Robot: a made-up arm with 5 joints.
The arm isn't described. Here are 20 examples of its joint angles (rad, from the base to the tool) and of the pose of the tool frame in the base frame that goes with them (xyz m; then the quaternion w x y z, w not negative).
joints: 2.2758 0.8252 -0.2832 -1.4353 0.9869
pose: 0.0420 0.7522 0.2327 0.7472 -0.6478 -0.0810 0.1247
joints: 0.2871 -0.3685 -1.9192 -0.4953 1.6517
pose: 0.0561 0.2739 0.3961 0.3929 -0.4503 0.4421 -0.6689
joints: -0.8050 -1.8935 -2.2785 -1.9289 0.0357
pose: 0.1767 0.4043 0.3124 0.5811 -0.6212 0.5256 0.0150
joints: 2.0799 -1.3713 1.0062 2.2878 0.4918
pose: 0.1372 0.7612 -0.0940 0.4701 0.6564 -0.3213 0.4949
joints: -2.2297 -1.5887 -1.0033 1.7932 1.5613
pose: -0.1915 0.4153 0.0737 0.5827 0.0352 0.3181 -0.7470
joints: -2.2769 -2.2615 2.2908 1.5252 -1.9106
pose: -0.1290 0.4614 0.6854 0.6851 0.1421 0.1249 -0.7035
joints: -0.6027 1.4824 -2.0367 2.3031 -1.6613
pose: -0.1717 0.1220 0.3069 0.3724 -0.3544 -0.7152 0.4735
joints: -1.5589 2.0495 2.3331 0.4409 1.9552
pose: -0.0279 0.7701 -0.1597 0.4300 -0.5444 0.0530 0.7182
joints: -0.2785 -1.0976 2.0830 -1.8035 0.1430
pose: -0.0507 0.5020 0.5160 0.0709 0.2913 -0.7426 0.5988
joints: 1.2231 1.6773 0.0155 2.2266 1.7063
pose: -0.3494 0.7639 0.1391 0.2020 0.5284 0.3929 -0.7250
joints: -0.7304 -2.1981 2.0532 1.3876 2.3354
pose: -0.3005 0.8248 0.0740 0.1312 0.0995 0.6637 0.7296
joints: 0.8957 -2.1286 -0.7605 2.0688 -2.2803
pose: 0.0460 0.6637 0.7162 0.5688 -0.1134 -0.0586 0.8125
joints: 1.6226 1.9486 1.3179 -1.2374 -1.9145
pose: -0.1012 0.7931 0.0717 0.1981 0.6300 -0.7083 -0.2493
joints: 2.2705 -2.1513 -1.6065 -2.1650 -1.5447
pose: -0.1190 0.3431 -0.1461 0.2215 0.6524 0.6789 0.2538
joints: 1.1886 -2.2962 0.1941 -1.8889 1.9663
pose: -0.2227 0.9236 0.3378 0.3692 -0.3778 -0.4586 -0.7146
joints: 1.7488 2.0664 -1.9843 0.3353 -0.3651
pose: -0.2941 0.4745 0.2478 0.5358 -0.8084 -0.1525 0.1903
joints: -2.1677 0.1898 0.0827 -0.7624 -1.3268
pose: 0.0818 0.4600 0.2251 0.8146 0.3478 0.4437 -0.1366
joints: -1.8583 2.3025 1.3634 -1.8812 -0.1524
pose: -0.1769 0.6200 0.1176 0.2698 0.3175 0.6291 -0.6563
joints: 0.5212 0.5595 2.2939 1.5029 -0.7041
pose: -0.2041 0.3580 0.6746 0.4874 0.5188 0.4899 -0.5032
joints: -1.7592 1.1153 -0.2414 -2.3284 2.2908
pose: -0.0553 0.7842 0.4331 0.3915 -0.2167 -0.1144 -0.8869
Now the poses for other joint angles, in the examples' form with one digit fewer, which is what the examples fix.
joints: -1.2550 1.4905 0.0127 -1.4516 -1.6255
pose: -0.040 0.451 0.253 0.636 0.539 0.394 -0.387
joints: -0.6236 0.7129 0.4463 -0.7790 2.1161
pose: -0.057 0.815 0.053 0.057 -0.049 -0.904 -0.420
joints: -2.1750 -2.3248 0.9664 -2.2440 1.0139
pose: 0.062 0.869 0.373 0.524 -0.270 -0.219 0.777
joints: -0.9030 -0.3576 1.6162 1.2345 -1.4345
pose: 0.120 0.723 0.750 0.689 -0.011 0.135 -0.712
